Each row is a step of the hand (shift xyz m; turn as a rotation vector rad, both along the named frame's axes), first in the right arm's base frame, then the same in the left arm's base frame.
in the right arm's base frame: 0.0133 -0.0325 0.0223 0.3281 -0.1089 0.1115
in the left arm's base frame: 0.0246 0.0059 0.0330 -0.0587 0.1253 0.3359
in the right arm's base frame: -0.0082 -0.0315 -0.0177 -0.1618 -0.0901 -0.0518
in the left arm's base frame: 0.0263 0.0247 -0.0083 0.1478 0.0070 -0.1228
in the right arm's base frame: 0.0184 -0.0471 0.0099 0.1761 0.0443 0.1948
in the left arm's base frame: 0.0312 0.0246 0.0328 -0.0864 -0.0825 0.2380
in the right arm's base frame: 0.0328 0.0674 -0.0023 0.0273 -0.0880 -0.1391
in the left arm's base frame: -0.0731 -0.0163 0.0027 0.0275 0.1582 -0.0452
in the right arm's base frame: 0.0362 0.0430 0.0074 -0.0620 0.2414 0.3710
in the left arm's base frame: -0.0528 -0.0098 0.0183 -0.0846 -0.4203 0.1263
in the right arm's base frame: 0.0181 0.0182 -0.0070 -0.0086 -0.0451 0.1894
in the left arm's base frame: -0.0260 0.0046 0.0032 0.0831 -0.1206 0.1286
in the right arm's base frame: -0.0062 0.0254 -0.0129 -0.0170 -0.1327 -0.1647
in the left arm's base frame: -0.0204 -0.0060 -0.0199 0.0819 0.1784 -0.0805
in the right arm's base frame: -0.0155 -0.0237 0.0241 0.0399 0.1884 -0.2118
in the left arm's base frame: 0.0329 -0.0132 0.0112 -0.2222 0.0808 -0.1614
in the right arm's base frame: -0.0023 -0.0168 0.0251 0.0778 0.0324 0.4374
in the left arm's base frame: 0.0205 -0.0112 0.0193 0.0282 -0.3004 0.3277
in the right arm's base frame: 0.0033 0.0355 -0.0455 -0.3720 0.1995 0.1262
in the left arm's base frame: -0.0409 0.0174 -0.0370 0.0593 -0.3648 -0.2398
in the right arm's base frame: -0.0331 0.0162 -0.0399 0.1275 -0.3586 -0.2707
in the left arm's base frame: -0.0046 0.0058 -0.0538 0.1684 0.4353 0.0180
